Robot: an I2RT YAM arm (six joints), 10 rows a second.
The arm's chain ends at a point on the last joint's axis. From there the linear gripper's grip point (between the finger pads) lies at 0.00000 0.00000 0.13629 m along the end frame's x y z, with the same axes.
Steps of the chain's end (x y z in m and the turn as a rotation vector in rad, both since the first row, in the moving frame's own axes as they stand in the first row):
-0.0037, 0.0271, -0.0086, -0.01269, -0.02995, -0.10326
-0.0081, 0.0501, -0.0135, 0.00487, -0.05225, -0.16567
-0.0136, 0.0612, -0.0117, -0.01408, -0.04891, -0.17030
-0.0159, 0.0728, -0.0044, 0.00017, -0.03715, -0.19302
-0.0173, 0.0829, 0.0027, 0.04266, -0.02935, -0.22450
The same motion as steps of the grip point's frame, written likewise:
-0.0077, 0.0290, -0.0087, -0.01269, -0.02995, -0.10326
-0.0152, 0.0500, -0.0137, 0.00487, -0.05225, -0.16567
-0.0201, 0.0637, -0.0119, -0.01408, -0.04891, -0.17030
-0.0209, 0.0733, -0.0045, 0.00017, -0.03715, -0.19302
-0.0219, 0.0776, 0.0025, 0.04266, -0.02935, -0.22450

